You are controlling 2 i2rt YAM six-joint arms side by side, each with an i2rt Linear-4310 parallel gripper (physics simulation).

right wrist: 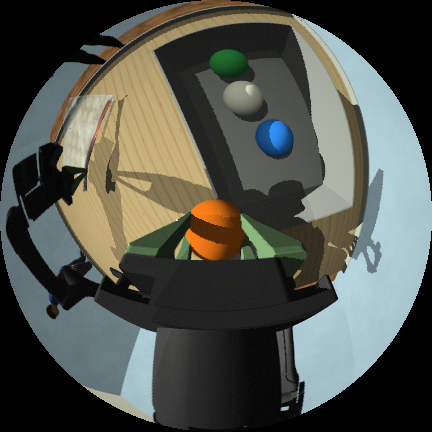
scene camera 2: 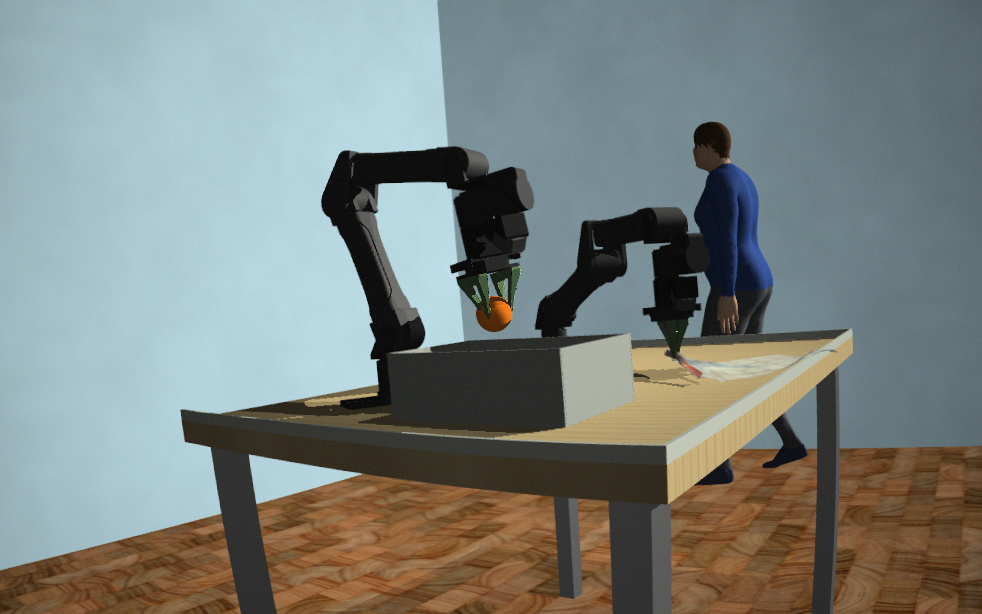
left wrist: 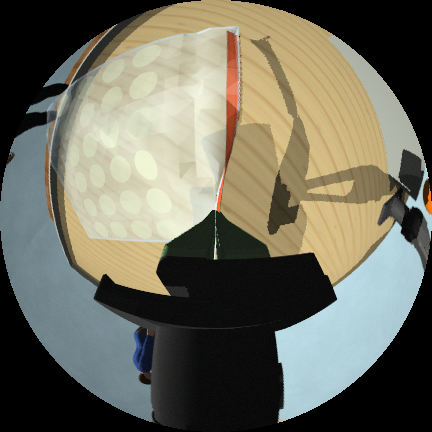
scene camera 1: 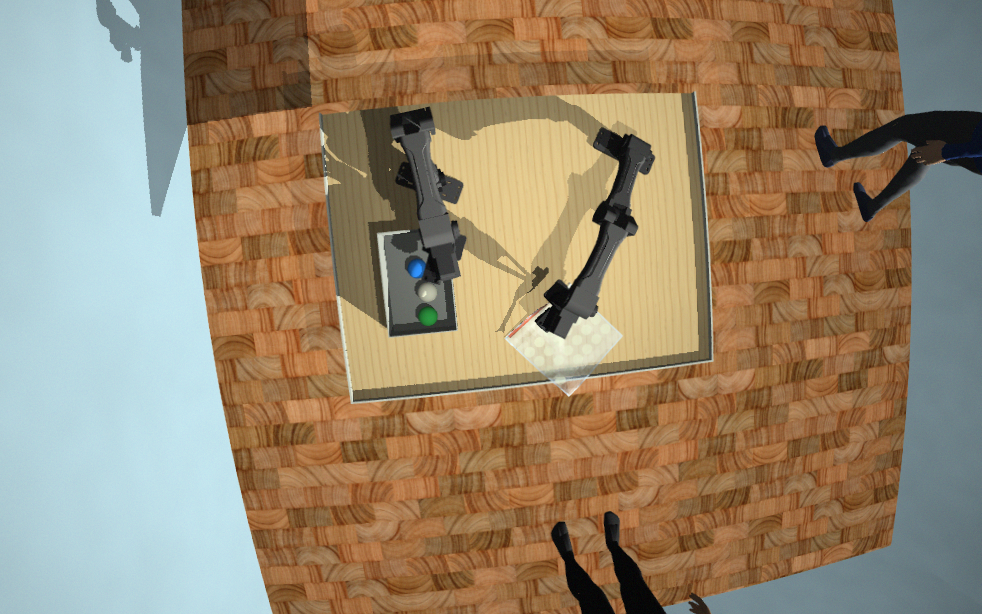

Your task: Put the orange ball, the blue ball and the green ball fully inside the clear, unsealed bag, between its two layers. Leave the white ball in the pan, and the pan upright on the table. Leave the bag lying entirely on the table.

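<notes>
The clear bag (scene camera 1: 535, 351) (scene camera 2: 760, 367) (left wrist: 120, 120) (right wrist: 80, 135) has a red-edged mouth facing the pan; its far corner reaches past the table edge in scene camera 1. My left gripper (scene camera 2: 675, 353) (left wrist: 214, 215) is shut on the near end of the bag's mouth edge, slightly raised. My right gripper (scene camera 2: 500, 312) (right wrist: 215, 216) is shut on the orange ball (scene camera 2: 495, 320) (right wrist: 216, 245), above the pan (scene camera 1: 400, 307) (scene camera 2: 477, 387) (right wrist: 280, 175). In the upright pan lie the blue ball (scene camera 1: 414, 268) (right wrist: 274, 137), white ball (scene camera 1: 427, 292) (right wrist: 243, 98) and green ball (scene camera 1: 427, 316) (right wrist: 228, 63).
The table (scene camera 1: 506, 217) (scene camera 2: 651, 427) has a thin raised rim. The pan's high walls stand under my right arm. A person in blue (scene camera 2: 735, 231) stands behind the table, and another person's legs (scene camera 1: 579, 572) show below the table in scene camera 1.
</notes>
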